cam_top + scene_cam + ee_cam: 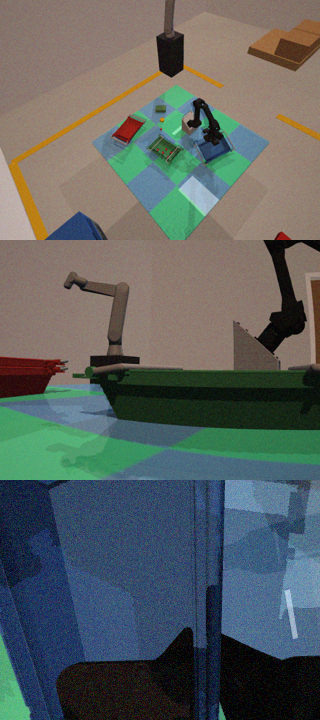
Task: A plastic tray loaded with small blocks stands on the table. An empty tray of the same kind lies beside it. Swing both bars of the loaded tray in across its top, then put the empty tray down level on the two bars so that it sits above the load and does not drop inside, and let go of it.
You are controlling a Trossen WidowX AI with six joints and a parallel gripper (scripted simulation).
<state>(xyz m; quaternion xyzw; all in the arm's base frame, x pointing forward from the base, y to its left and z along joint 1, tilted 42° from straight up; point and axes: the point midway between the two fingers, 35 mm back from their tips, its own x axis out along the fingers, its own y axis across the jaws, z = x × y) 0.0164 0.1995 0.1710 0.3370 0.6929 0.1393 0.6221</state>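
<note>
The blue tray is 20 mm ahead of my gripper tip, 80 mm to the left of it and 10 mm below it. From my gripper tip the other things lie so: orange piece: 80 mm ahead, 590 mm to the right, 70 mm below; then small green block: 20 mm behind, 720 mm to the right, 60 mm below.
</note>
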